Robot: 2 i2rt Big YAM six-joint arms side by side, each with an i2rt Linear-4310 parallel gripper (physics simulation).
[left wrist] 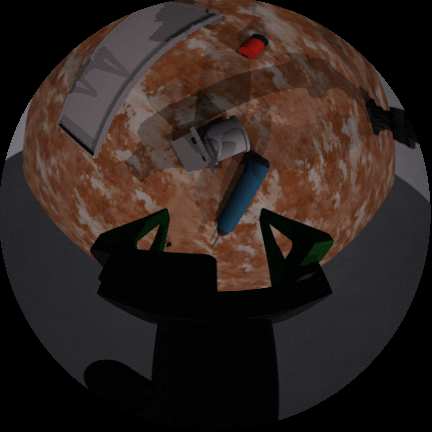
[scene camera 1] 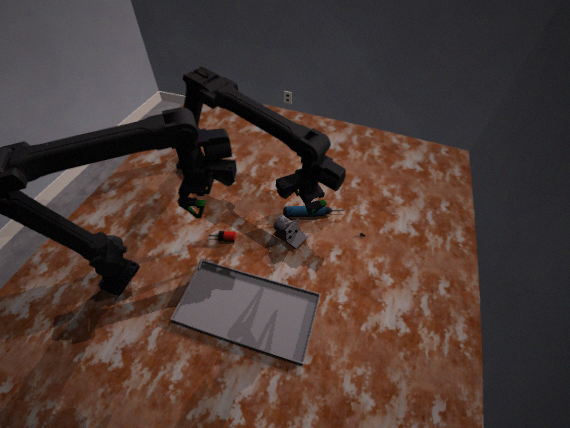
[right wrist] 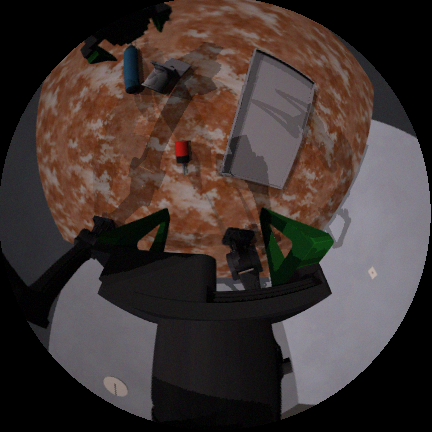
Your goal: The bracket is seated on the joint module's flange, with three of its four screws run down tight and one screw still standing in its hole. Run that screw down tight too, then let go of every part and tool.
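Places are measured from the left arm's base along level axes (x left, y ahead, z down), in metres.
Pixels of known places: left gripper, fingertip midpoint: [left wrist: 214, 212] [scene camera 1: 304, 205]; right gripper, fingertip midpoint: [scene camera 1: 203, 205] [right wrist: 214, 212]; left arm's base at its link origin: [right wrist: 104, 224]; right arm's base at its link origin: [scene camera 1: 120, 276] [right wrist: 237, 235].
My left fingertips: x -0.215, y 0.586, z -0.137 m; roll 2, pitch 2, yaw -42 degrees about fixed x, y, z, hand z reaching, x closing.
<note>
For each thing: its top centre in the pictures, then the offset to it from my left fingertips. "spot": a spot on its surface instead.
- grey joint module at its top centre: [left wrist: 223, 141] [right wrist: 154, 74] [scene camera 1: 285, 220] dy -0.058, dx -0.032, dz +0.071 m
- grey bracket at its top centre: [left wrist: 188, 157] [right wrist: 167, 57] [scene camera 1: 296, 227] dy -0.012, dx -0.052, dz +0.067 m
- blue screwdriver at a spot on its surface: [left wrist: 243, 197] [right wrist: 128, 67] [scene camera 1: 303, 208] spot: dy -0.013, dx +0.064, dz +0.097 m
- black tool at its top centre: [left wrist: 260, 36] [right wrist: 181, 159] [scene camera 1: 221, 233] dy -0.271, dx -0.131, dz +0.103 m
- grey tray at its top centre: [right wrist: 275, 116] [scene camera 1: 247, 306] dy -0.088, dx -0.351, dz +0.121 m
- tiny dark piece at its top centre: [left wrist: 167, 246] [scene camera 1: 363, 233] dy +0.226, dx +0.036, dz +0.126 m
The grey joint module [scene camera 1: 282, 225] [left wrist: 229, 139] [right wrist: 155, 80] lies on its side on the table, with the grey bracket [scene camera 1: 297, 241] [left wrist: 189, 153] [right wrist: 177, 67] against its flange end. Dark spots show on the bracket's face in scene camera 1; how deep each screw sits is too small to tell. A blue screwdriver [scene camera 1: 300, 211] [left wrist: 243, 197] [right wrist: 131, 70] with a thin shaft lies on the table beside the module. My left gripper [scene camera 1: 318, 207] [left wrist: 214, 212] is open and empty above the screwdriver. My right gripper [scene camera 1: 198, 209] [right wrist: 214, 212] is open and empty, raised above the table, away from the module.
A red and black tool [scene camera 1: 229, 236] [left wrist: 252, 47] [right wrist: 182, 150] with thin prongs lies between the module and the right gripper. A grey tray [scene camera 1: 290, 325] [left wrist: 130, 37] [right wrist: 270, 150] stands nearer the scene camera. A tiny dark piece [scene camera 1: 362, 234] [left wrist: 168, 244] lies beyond the screwdriver's tip.
</note>
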